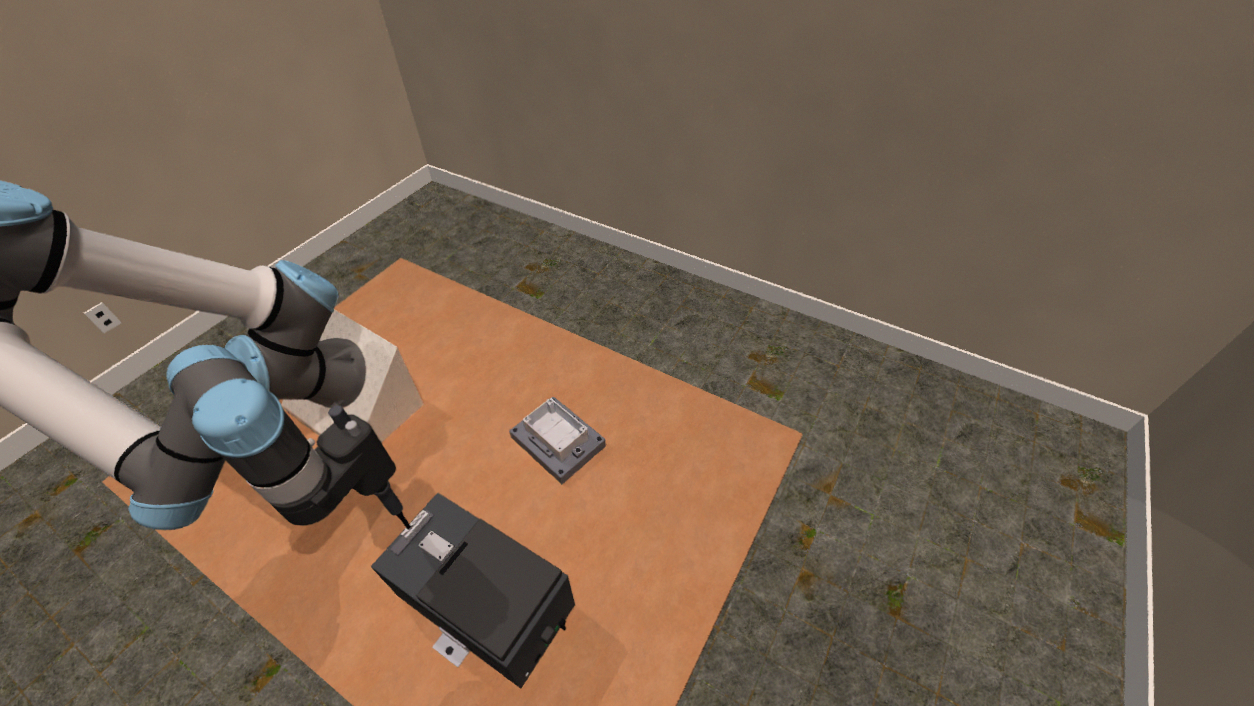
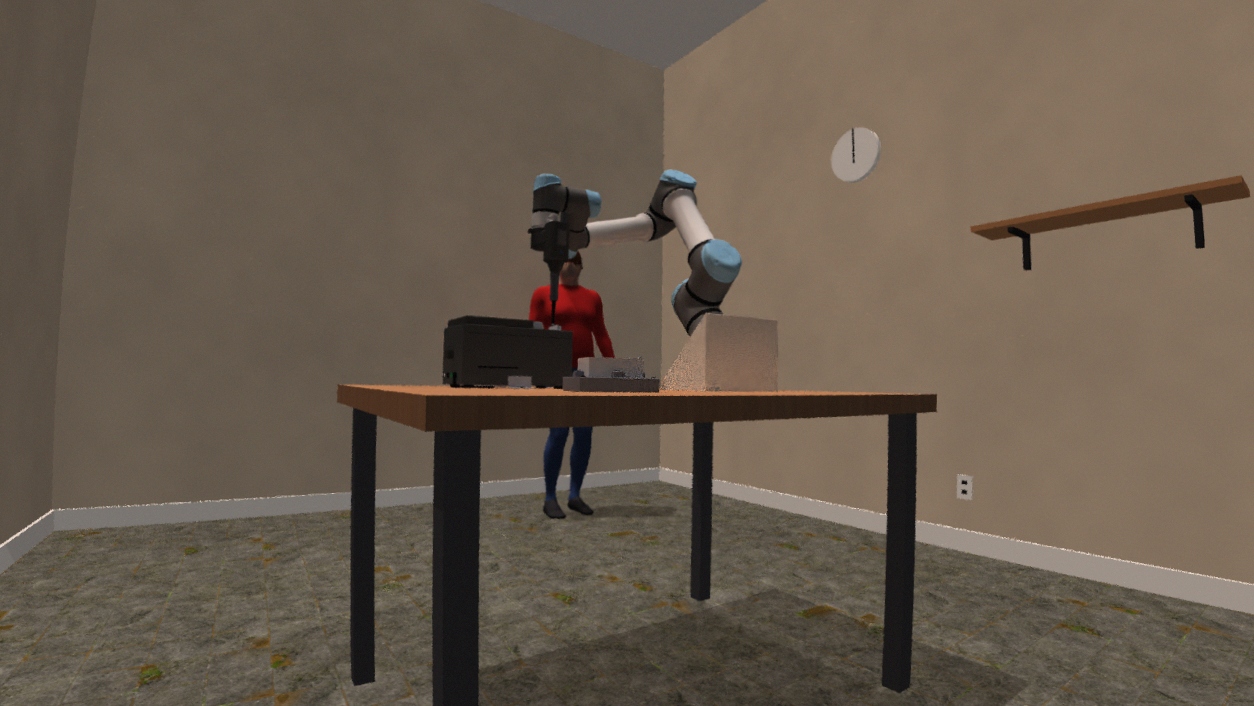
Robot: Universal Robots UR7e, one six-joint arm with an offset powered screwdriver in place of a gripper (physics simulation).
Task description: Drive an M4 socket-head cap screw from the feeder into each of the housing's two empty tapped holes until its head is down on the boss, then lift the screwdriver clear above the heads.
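Note:
The black screw feeder (image 1: 500, 583) (image 2: 508, 350) stands on the table. The screwdriver's bit tip (image 1: 408, 527) (image 2: 553, 325) is at the light pick-up rail on one end of the feeder's top. Whether the tip touches a screw there is too small to tell. The light grey open-topped housing (image 1: 556, 427) (image 2: 605, 366) sits in a dark fixture plate (image 1: 561, 473) (image 2: 611, 384), apart from the feeder and the screwdriver. The holes and any screw heads at the housing's corners are too small to tell apart. The tool has no fingers.
A pale block (image 1: 399, 394) (image 2: 741, 353) stands under the arm's base on the wooden table (image 1: 666, 491) (image 2: 666, 410). A small light plate (image 1: 450, 649) (image 2: 519, 381) lies beside the feeder. A person in a red top (image 2: 583, 308) stands behind the table.

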